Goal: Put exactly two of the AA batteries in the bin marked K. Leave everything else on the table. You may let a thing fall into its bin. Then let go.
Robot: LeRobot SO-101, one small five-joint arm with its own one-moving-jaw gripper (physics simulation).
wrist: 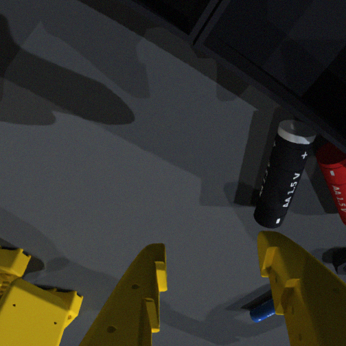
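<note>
A black AA battery [282, 175] lies on the table in the wrist view, right of the middle, its silver-ringed end close to the bins. A red AA battery [336, 175] is cut off by the right edge. A small blue battery [262, 310] is partly hidden behind the right jaw. My gripper [211, 239] is open and empty, with a wide gap between its two yellow jaws. The black battery lies beyond the tips, above the right jaw's tip. The mark K does not show.
Dark bins [239, 66] with a divider run across the top and upper right; their inside is very dark. A black object [341, 261] is cut off at the right edge, below the red battery. Broad shadows fall on the grey table [165, 195].
</note>
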